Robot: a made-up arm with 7 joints. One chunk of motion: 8 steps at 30 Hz.
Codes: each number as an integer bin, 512 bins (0 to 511) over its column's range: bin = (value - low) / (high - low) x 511, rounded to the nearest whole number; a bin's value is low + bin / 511 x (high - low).
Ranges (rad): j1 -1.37..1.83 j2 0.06..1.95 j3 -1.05..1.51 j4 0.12..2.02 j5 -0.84..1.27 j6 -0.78..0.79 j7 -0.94..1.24
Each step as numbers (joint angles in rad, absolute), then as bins.
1 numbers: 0.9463 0.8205 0.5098 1.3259 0.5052 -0.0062 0.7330
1 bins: 370 206 311 324 326 252 392
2 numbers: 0.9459 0.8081 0.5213 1.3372 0.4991 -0.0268 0.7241
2 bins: 370 202 314 327 324 245 390
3 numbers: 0.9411 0.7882 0.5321 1.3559 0.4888 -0.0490 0.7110
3 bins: 369 197 316 332 322 238 387
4 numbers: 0.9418 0.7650 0.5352 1.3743 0.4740 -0.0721 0.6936
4 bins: 369 191 316 337 318 230 383
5 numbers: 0.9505 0.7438 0.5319 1.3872 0.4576 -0.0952 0.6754
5 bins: 371 185 316 341 314 223 379
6 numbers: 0.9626 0.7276 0.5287 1.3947 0.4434 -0.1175 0.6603
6 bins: 372 180 315 343 311 216 375
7 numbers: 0.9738 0.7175 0.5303 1.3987 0.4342 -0.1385 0.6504
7 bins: 374 178 315 344 309 209 373
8 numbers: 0.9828 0.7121 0.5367 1.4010 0.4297 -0.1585 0.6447
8 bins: 376 176 317 345 307 202 371
